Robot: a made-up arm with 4 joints.
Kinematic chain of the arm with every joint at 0, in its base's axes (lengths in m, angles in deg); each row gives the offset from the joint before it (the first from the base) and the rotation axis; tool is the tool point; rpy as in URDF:
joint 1: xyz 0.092 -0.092 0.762 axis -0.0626 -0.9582 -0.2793
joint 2: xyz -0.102 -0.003 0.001 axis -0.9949 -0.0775 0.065
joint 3: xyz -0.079 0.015 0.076 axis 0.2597 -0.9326 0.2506
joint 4: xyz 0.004 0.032 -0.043 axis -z
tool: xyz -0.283 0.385 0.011 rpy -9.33 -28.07 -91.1
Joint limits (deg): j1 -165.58..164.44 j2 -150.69..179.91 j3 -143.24..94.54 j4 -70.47..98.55
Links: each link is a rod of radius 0.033 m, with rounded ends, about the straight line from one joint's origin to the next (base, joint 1, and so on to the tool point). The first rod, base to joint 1, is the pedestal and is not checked.
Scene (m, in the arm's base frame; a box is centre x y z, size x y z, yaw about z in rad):
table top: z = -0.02
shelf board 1: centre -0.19 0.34 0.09 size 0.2 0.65 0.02 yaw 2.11
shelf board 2: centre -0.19 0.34 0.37 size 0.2 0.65 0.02 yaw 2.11
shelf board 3: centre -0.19 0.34 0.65 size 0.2 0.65 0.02 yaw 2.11
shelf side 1: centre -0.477 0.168 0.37 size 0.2 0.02 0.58 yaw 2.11
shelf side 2: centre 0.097 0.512 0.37 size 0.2 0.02 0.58 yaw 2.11
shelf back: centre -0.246 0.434 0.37 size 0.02 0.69 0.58 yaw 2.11
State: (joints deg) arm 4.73 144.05 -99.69 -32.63
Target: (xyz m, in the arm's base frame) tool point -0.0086 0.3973 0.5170
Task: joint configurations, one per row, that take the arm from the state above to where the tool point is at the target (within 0.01 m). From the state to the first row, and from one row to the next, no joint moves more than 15 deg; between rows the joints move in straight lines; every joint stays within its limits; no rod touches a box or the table.
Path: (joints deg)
1: 3.93 136.13 -114.21 -35.76
2: 3.12 128.21 -128.72 -38.89
3: 2.32 120.30 -143.24 -42.02
4: 5.45 111.50 -131.54 -51.50
5: 8.58 102.71 -119.84 -60.99
6: 11.70 93.91 -108.14 -70.47

